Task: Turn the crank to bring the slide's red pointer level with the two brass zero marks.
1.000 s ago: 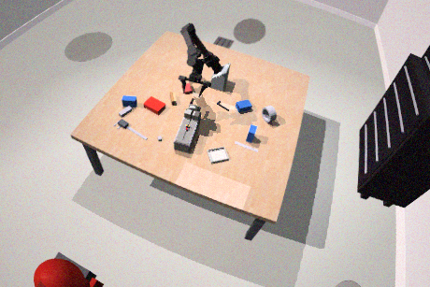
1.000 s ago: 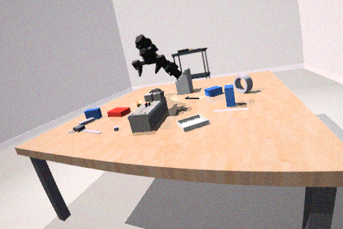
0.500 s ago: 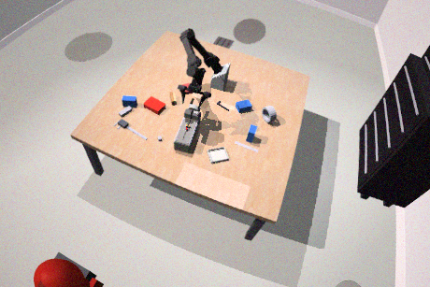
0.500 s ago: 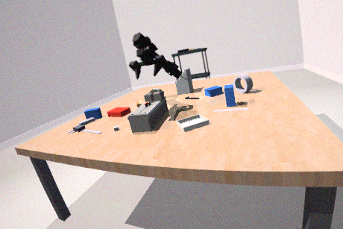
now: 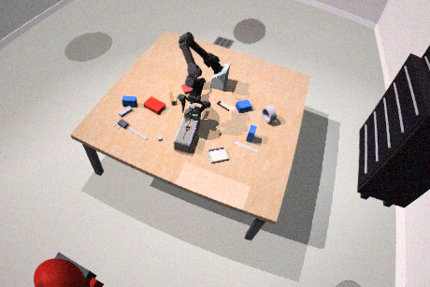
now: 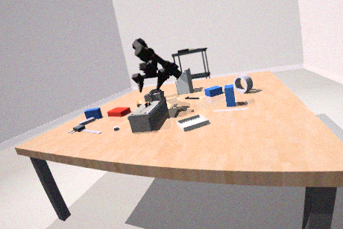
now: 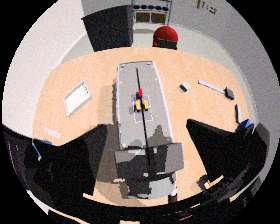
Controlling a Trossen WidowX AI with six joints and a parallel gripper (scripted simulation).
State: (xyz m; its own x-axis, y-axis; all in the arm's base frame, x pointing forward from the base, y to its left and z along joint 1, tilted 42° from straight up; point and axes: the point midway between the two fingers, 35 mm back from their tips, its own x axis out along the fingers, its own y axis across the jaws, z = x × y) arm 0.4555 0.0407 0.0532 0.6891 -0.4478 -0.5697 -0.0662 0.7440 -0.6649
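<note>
Now: gripper tip 140 mm past the dark crank handle, 50 mm to the left of it and 30 mm above it. The rest, counted from my gripper tip: red block 70 mm behind, 280 mm to the right, 120 mm below; white tray 100 mm ahead, 220 mm to the left, 130 mm below; red pointer 60 mm ahead, 10 mm to the left, 50 mm below.
</note>
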